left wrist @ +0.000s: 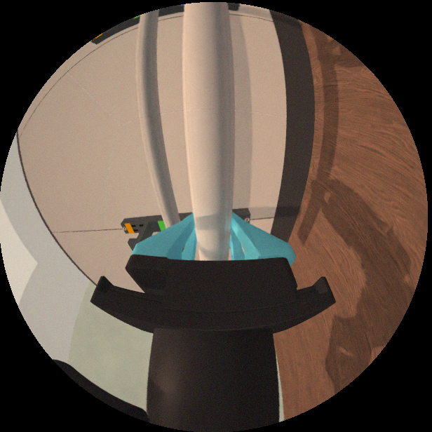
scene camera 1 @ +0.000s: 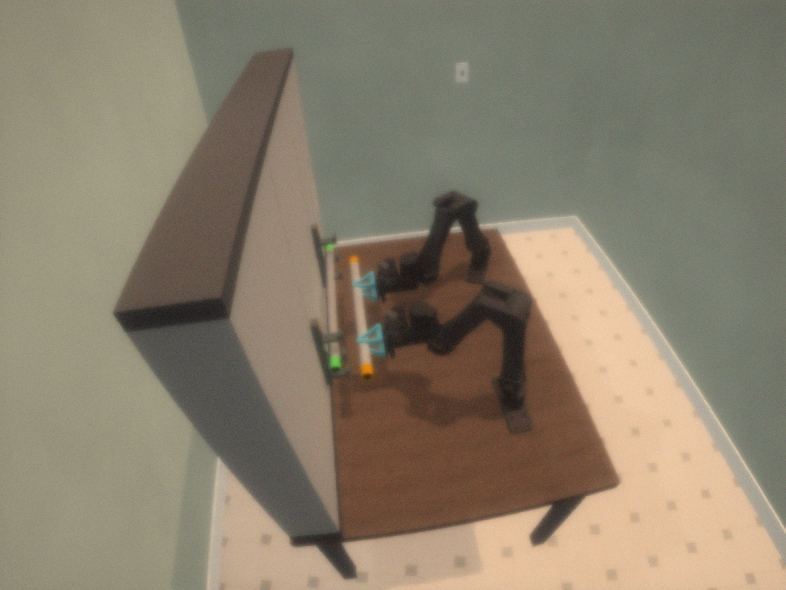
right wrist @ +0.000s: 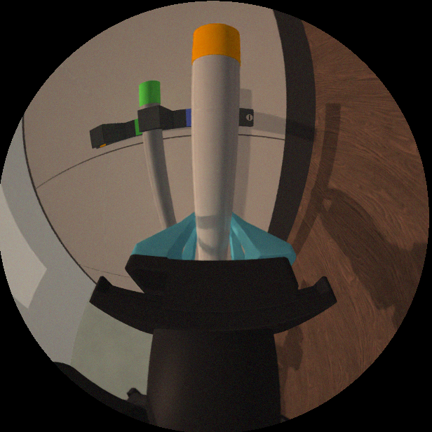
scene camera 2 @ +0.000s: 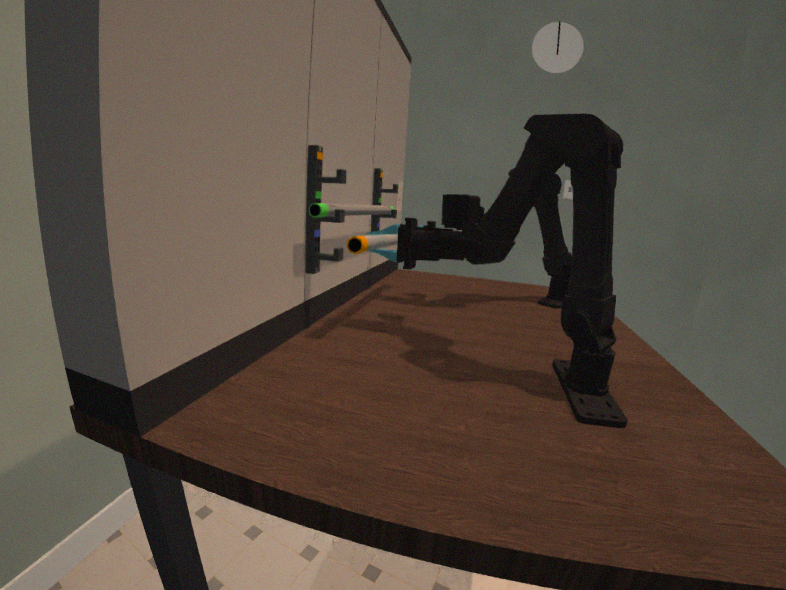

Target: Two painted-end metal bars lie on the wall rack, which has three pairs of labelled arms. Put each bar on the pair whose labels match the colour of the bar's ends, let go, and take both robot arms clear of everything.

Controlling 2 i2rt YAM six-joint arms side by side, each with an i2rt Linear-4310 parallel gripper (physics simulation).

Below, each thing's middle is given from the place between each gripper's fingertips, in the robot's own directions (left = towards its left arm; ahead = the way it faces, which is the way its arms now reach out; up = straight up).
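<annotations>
Orange-ended bar (scene camera 1: 361, 327): 20 mm behind my right hand and 100 mm to the left of it. Green-ended bar (scene camera 1: 331, 293), from the same right hand: 50 mm ahead, 120 mm to the left, 70 mm above.
Relative to the orange-ended bar, my left hand is 14 cm to the left. The green-ended bar is 13 cm to the right of my left hand, 7 cm ahead of it and 6 cm above it.
</annotations>
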